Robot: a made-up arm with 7 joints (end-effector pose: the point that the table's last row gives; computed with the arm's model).
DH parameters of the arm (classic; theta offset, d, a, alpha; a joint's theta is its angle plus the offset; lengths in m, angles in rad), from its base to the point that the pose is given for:
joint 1: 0 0.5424 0 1.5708
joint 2: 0 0.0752 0 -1.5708
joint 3: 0 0.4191 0.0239 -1.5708
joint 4: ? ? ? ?
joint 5: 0 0.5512 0 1.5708
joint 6: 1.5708 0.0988 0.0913 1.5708
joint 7: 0 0.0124 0 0
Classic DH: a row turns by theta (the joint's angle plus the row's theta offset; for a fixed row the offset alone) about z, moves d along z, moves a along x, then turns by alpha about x.
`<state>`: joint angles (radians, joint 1 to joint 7).
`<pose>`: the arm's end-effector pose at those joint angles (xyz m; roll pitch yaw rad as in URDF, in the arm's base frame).
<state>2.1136 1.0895 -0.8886 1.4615 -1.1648 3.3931 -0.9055</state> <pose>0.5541 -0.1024 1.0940 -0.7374 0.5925 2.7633</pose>
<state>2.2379 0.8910 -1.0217 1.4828 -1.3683 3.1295 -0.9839</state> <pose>0.5118 0.0624 1.1502 -0.1644 0.6686 2.9292</pose>
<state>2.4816 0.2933 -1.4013 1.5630 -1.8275 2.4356 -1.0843</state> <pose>0.2704 0.4895 1.1250 1.4345 1.1022 -2.8968</pose>
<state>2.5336 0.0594 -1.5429 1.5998 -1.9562 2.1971 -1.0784</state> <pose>0.2030 0.5945 1.0506 2.3033 1.2517 -2.4092</pose>
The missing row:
joint 4: 0 0.0756 -0.0317 1.5708
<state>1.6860 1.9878 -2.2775 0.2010 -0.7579 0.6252 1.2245</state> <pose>0.2253 -0.9589 0.1216 -3.0154 0.1261 -2.5982</pose>
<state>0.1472 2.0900 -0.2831 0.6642 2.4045 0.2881 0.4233</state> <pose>-0.9940 -0.2168 0.5107 2.2255 -0.6304 -2.8345</pose>
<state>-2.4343 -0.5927 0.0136 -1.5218 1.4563 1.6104 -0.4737</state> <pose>0.0512 0.1875 1.2565 0.8314 0.4914 1.9376</pose>
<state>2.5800 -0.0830 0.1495 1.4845 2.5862 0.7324 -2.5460</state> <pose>-0.6395 0.2215 0.8979 0.1679 -0.8651 -0.1084</pose>
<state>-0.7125 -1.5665 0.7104 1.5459 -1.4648 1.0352 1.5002</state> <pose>0.7207 -0.0429 0.1575 -2.9647 0.0336 -0.7395</pose>
